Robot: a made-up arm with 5 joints.
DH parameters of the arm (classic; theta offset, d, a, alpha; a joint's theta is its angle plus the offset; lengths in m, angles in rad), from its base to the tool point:
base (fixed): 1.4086 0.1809 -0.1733 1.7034
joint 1: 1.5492 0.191 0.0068 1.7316
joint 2: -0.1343 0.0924 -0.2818 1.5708
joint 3: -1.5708 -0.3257 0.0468 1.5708
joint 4: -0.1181 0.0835 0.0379 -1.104
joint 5: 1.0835 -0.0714 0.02 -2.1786
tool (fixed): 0.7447 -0.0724 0 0
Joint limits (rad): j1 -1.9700..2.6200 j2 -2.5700..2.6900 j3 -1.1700..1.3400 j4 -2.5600..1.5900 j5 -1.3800..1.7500
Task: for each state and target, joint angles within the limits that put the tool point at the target. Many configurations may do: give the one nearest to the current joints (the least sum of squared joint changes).
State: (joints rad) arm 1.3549 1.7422 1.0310 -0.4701 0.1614
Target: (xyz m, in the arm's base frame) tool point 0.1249 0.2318 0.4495
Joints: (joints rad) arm 2.2366 1.3481 0.5921 -0.9435 -0.0760
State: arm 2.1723 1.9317 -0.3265 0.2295 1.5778
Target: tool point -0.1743 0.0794 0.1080
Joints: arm 1.4636 1.9263 -0.1027 0.2827 1.4312
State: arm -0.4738 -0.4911 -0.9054 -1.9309 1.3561
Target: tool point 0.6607 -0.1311 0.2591
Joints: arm 0.1015 -0.8426 -0.8358 -1.6225 1.2011
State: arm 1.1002 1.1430 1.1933 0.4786 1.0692
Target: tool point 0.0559 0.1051 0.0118
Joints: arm 1.0911 1.5172 1.0724 0.4442 1.1427
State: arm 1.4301 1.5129 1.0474 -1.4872 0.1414
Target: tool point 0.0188 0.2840 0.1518
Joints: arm 1.5513 1.5563 1.1690 -1.3816 0.2478
